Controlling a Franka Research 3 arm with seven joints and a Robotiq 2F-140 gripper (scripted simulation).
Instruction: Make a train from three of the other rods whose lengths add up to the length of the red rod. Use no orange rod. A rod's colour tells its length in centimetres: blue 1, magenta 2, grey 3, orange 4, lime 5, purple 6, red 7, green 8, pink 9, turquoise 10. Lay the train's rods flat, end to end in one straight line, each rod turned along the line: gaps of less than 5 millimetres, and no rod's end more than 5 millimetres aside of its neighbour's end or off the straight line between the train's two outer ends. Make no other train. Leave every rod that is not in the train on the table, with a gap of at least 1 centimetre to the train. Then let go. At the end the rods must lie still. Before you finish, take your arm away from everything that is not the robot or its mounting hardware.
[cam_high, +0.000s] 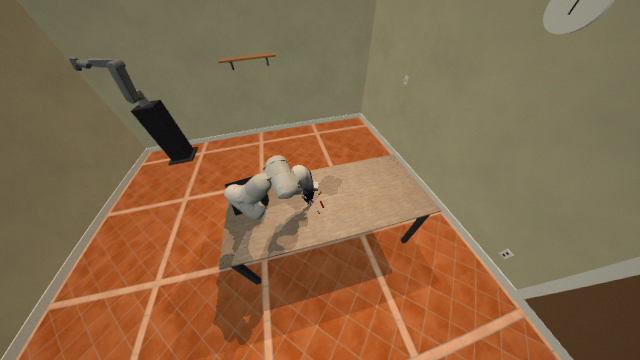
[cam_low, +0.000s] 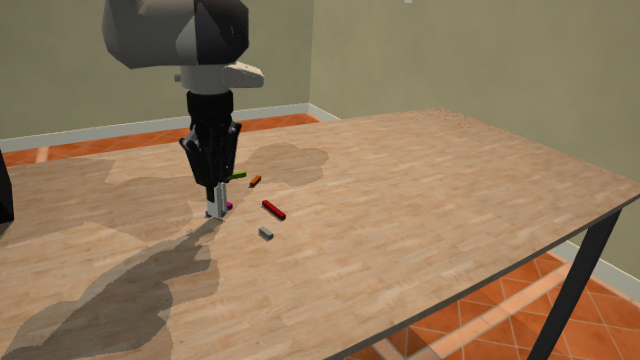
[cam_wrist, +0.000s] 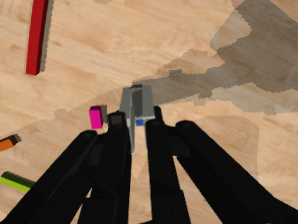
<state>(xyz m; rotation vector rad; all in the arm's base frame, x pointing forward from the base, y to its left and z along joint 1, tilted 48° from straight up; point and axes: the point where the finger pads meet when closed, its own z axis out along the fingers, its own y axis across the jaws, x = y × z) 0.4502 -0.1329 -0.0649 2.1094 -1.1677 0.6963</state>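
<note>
My gripper is now 1 cm past the blue rod, 2 cm to the right of it and 4 cm above it. The rest, counted from my hand: orange rod: 12 cm ahead, 11 cm to the left, 4 cm below; magenta rod: 3 cm ahead, 4 cm to the left, 4 cm below; red rod: 11 cm ahead, 2 cm to the right, 4 cm below.
</note>
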